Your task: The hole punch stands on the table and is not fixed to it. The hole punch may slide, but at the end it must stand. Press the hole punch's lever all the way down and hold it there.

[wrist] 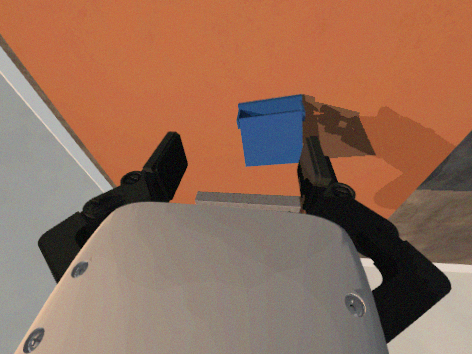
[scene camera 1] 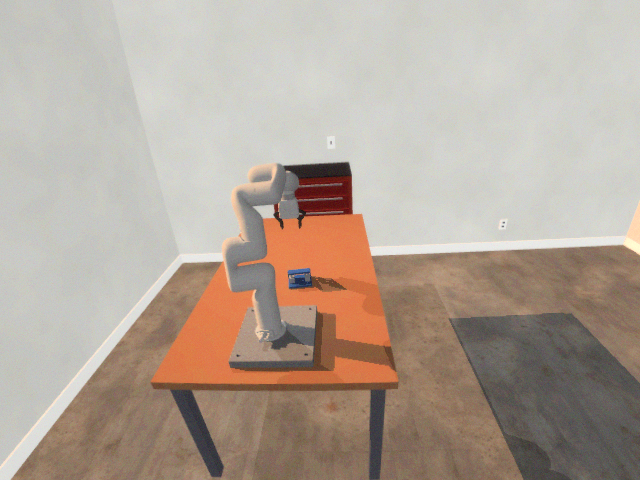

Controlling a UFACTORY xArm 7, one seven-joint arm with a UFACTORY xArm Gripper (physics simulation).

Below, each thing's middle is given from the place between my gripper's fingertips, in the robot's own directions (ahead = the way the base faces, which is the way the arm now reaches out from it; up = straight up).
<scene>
Right now the broad blue lever [wrist: 271,139] is 19 cm below my hand, 12 cm behind it and 5 cm to the right of it. Round my hand: blue hole punch [wrist: 294,102]: 21 cm below, 12 cm behind, 5 cm to the right.
</scene>
